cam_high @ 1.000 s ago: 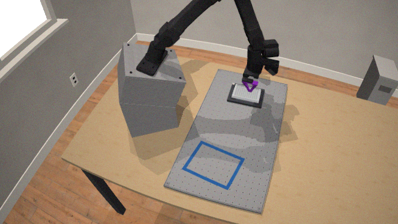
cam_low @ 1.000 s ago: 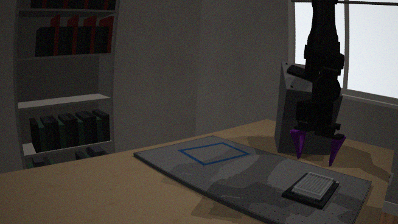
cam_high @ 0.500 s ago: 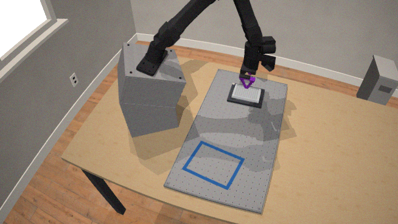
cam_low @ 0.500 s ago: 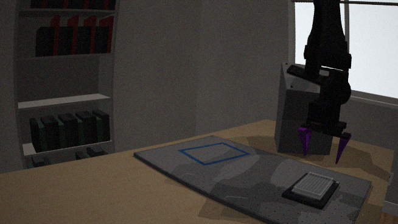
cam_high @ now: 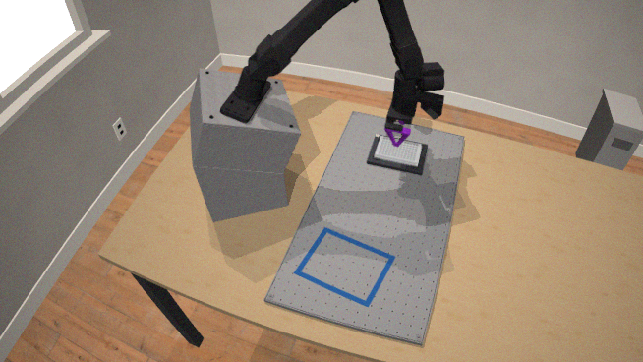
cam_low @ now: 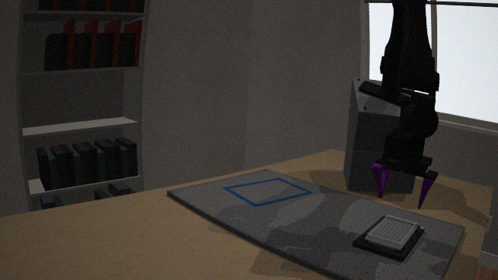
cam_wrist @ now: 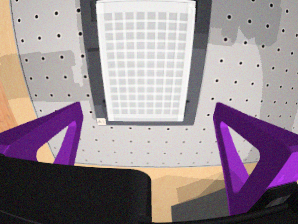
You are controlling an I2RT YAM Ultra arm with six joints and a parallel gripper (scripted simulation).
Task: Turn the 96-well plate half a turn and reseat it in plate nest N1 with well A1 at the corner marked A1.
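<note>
Right now the white 96-well plate is 70 mm below my hand. From my hand the other things lie so: dark plate nest N1 (80 mm below); light mark (70 mm behind, 60 mm to the left, 80 mm below).
</note>
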